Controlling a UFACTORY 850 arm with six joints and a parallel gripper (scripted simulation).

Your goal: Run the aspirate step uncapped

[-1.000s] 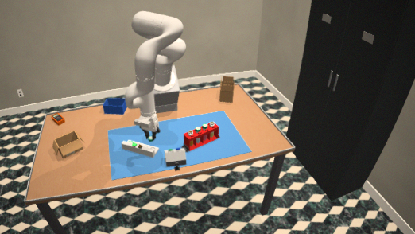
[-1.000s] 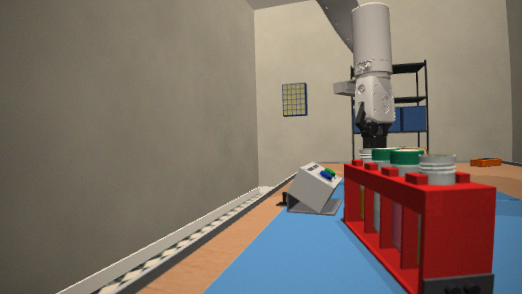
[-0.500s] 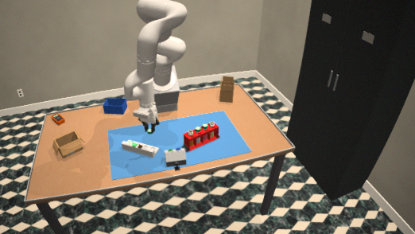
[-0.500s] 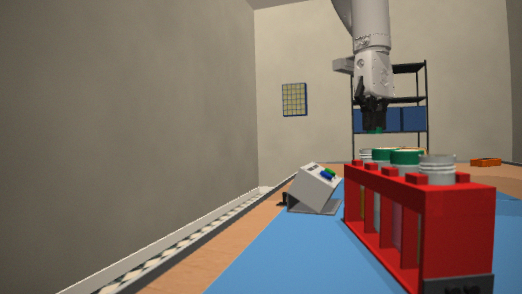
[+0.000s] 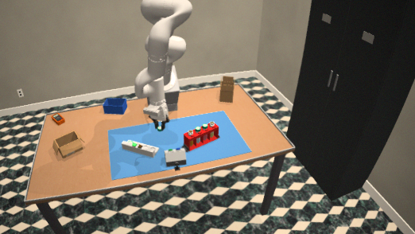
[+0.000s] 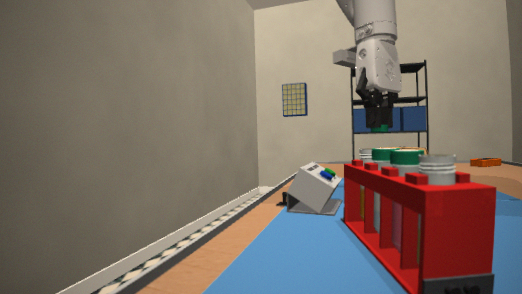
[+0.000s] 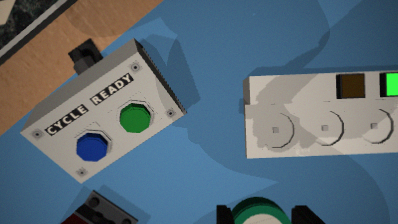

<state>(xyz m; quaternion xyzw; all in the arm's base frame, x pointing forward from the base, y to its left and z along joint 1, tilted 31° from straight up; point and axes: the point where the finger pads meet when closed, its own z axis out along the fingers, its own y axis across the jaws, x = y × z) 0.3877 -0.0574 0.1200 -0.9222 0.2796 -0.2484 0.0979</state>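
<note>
My hand is 11 cm above the green ready key, 10 cm short of it and 4 cm to the right of it. Round my hand: green cap: 2 cm below; key housing: 12 cm below, 11 cm ahead, 7 cm to the left; blue cycle key: 11 cm below, 10 cm ahead, 9 cm to the left.
</note>
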